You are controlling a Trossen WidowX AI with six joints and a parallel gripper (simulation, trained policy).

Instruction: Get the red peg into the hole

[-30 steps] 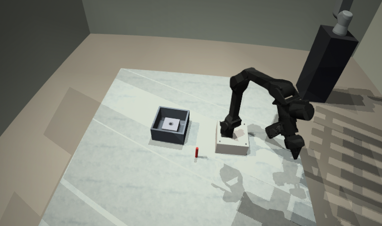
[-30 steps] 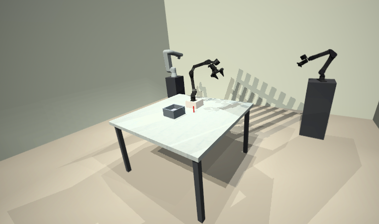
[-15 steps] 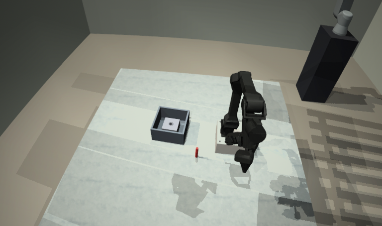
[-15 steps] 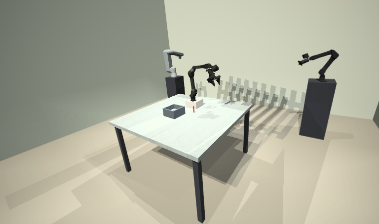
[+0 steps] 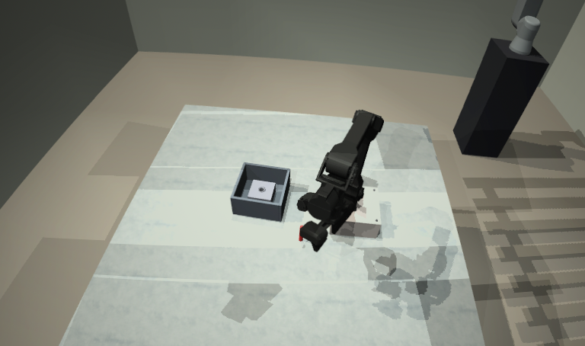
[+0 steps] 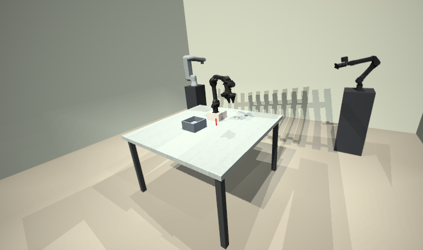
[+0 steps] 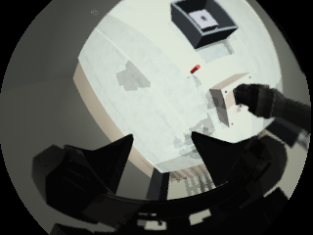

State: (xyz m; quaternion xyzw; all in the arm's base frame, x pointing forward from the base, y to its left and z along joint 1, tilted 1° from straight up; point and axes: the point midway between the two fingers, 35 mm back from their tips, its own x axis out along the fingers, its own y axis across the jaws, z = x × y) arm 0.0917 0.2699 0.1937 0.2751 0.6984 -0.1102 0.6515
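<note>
Now: gripper tip 7 cm short of the red peg, 16 cm to the left of it and 21 cm above it. From my gripper tip the other things lie so: grey box: 24 cm ahead, 33 cm to the right, 22 cm below; then light plate: 24 cm ahead, 33 cm to the right, 20 cm below.
</note>
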